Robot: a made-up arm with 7 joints.
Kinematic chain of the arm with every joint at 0, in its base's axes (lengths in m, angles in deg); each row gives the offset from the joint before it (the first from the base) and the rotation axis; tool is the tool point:
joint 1: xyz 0 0 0.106 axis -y
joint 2: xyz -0.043 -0.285 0 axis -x
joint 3: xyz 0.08 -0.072 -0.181 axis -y
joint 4: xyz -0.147 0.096 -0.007 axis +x
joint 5: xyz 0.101 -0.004 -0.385 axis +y
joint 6: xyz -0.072 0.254 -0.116 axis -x
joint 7: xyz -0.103 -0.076 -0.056 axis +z
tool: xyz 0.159 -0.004 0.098
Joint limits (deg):
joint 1: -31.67..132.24
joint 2: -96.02..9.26
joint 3: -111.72..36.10
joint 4: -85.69..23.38
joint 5: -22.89..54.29
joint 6: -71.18..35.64
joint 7: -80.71..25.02
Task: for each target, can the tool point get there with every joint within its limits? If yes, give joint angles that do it. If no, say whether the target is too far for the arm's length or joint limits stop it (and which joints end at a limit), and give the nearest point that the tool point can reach.
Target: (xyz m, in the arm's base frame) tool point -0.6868 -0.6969 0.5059
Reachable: no: joint limits stop it (at a limit: joint 1, joint 2, joint 6, joint 7) | nearest point -0.5707 -0.6204 0.3986 | short by 0.176 m
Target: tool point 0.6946 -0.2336 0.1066
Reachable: yes | joints 99.39 -3.34 0.75 -15.55 39.27 -31.33 -16.61
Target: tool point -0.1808 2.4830 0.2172
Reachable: no: too far | nearest point -0.0729 0.6605 0.1563 | short by 1.827 m
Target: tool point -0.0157 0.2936 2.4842
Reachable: no: too far | nearest point 0.2869 0.0006 0.9554 | short by 1.586 m
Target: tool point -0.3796 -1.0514 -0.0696
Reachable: no: joint limits stop it (at a limit: joint 1, joint 2, joint 6, joint 7) | nearest point -0.3561 -0.9934 -0.0697 | short by 0.063 m
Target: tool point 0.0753 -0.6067 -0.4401
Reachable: yes | joints 19.30 -25.59 -7.03 -74.46 -15.01 -22.23 -70.37
